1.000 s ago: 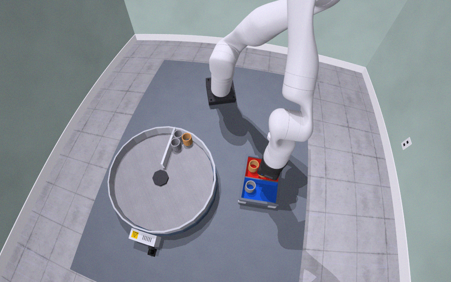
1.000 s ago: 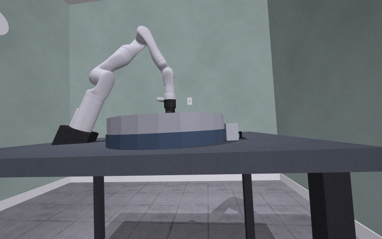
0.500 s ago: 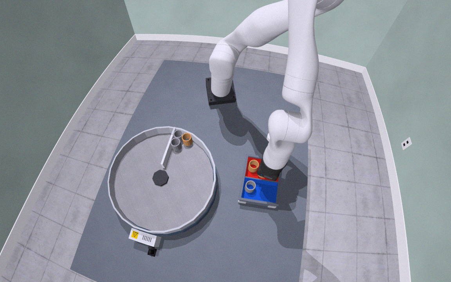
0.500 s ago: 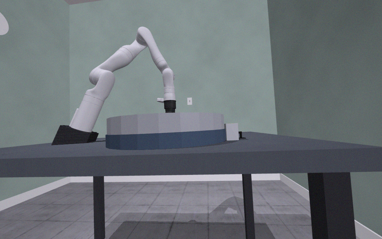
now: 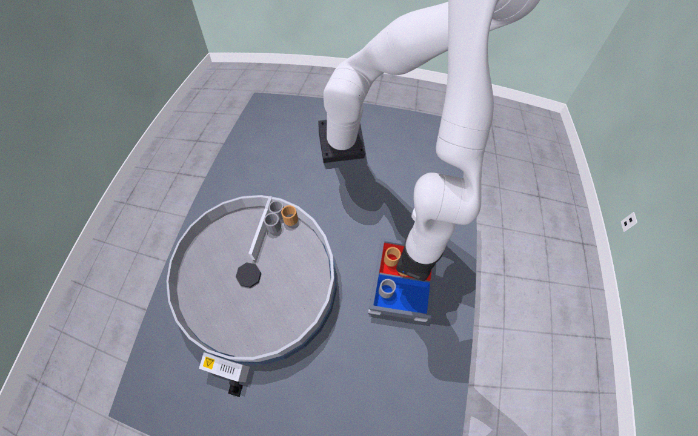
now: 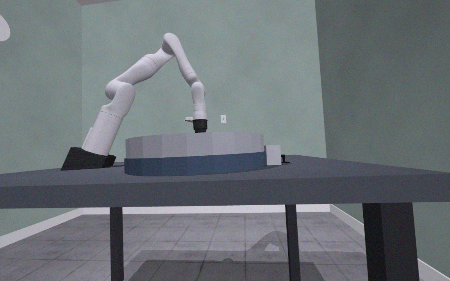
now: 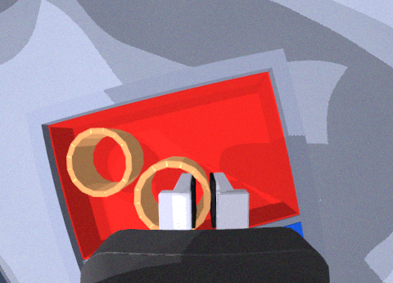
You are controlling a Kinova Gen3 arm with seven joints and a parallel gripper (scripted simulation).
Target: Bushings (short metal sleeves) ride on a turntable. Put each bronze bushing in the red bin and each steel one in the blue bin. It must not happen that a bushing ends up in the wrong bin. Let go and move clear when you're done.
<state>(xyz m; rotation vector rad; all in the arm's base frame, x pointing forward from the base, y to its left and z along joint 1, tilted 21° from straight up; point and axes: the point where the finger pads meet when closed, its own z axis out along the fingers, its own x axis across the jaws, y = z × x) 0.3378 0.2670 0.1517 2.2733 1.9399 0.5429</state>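
My gripper is now 3 cm short of the grey tray, 3 cm above it and 1 cm to the left of it. Also, from my hand: turntable 38 cm to the right, 14 cm ahead.
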